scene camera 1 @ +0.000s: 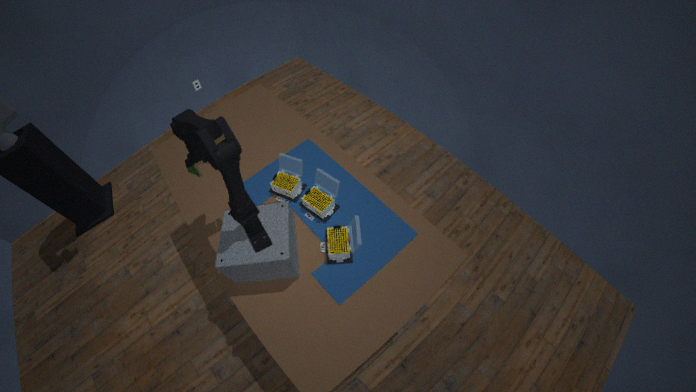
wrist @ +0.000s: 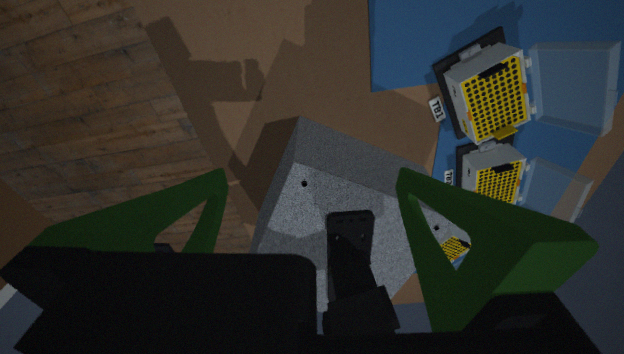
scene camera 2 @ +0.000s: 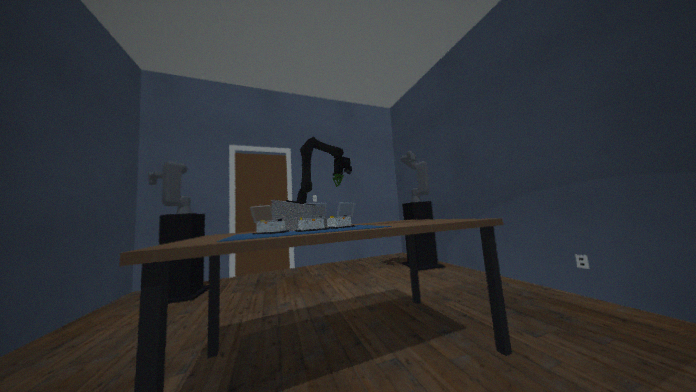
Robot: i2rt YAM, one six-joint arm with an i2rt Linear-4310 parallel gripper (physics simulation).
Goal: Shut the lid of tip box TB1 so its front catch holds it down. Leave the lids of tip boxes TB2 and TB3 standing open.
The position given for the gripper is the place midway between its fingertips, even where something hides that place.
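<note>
The gripper (wrist: 312, 177) is visible in the scene, and so is a clear lid (wrist: 551, 189). The scene also includes a blue mat (scene camera 1: 384, 234), and the wrist view shows the mat (wrist: 403, 48) too.
</note>
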